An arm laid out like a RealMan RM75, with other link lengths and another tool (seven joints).
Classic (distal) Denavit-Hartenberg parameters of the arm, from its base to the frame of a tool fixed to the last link. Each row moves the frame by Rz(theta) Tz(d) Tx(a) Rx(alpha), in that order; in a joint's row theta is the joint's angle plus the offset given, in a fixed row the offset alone. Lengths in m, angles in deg.
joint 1: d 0.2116, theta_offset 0, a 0, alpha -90
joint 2: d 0, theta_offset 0, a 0, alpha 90
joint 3: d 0.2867, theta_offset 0, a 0, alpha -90
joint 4: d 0, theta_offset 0, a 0, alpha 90
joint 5: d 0.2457, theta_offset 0, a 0, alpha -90
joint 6: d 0, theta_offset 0, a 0, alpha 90
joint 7: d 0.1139, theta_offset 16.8, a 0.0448, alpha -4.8
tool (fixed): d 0.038, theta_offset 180, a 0, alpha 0
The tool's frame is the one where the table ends.
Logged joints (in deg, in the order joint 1, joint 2, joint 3, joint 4, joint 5, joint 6, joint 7), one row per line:
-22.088 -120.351 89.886 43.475 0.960 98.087 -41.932
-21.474 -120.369 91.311 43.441 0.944 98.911 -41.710
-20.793 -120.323 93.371 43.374 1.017 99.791 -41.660
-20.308 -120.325 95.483 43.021 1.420 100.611 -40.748
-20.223 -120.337 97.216 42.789 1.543 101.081 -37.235
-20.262 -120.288 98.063 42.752 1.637 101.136 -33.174
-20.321 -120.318 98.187 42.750 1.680 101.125 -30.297
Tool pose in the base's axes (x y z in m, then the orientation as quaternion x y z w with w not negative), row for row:
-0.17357 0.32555 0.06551 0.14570 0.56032 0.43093 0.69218
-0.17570 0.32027 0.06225 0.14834 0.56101 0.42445 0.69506
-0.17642 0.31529 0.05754 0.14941 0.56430 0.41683 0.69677
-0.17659 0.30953 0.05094 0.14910 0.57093 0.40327 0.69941
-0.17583 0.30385 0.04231 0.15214 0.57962 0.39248 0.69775
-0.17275 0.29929 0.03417 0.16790 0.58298 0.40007 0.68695
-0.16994 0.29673 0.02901 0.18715 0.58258 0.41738 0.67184
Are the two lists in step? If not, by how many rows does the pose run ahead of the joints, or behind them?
The pose runs 1 row behind the joints: the pose in row i belongs to the joints in row i - 1.
